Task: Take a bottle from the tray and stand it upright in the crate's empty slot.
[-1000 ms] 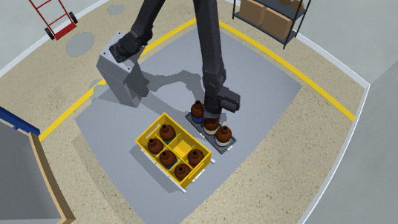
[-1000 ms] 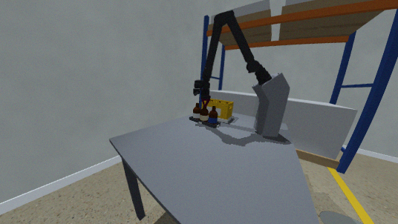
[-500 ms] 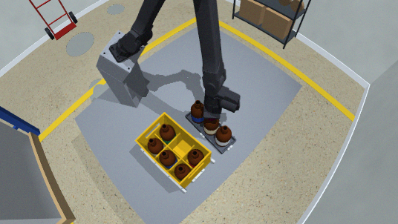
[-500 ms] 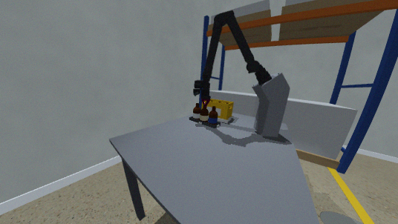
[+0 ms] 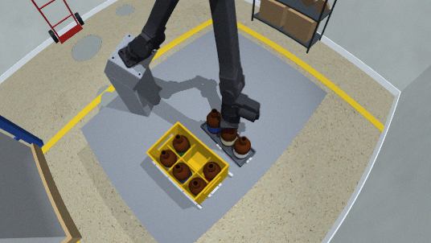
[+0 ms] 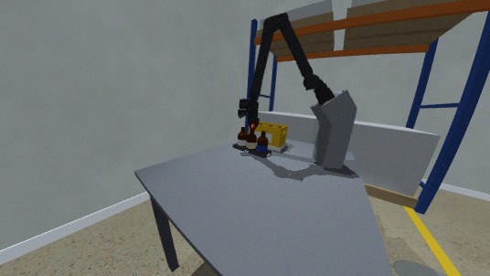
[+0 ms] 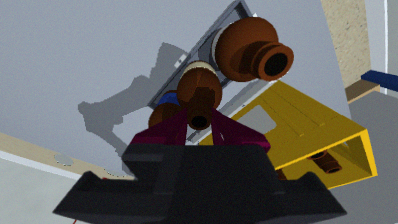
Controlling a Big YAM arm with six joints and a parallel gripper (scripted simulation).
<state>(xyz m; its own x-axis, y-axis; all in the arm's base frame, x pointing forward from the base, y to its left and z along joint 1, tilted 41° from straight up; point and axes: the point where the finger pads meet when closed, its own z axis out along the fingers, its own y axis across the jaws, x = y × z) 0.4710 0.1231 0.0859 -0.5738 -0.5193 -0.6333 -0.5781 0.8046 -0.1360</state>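
The glass bottle lies 6 cm below my hand. Also, from my hand: yellow crate: 22 cm to the right, 6 cm below; then dark tray: 14 cm below.
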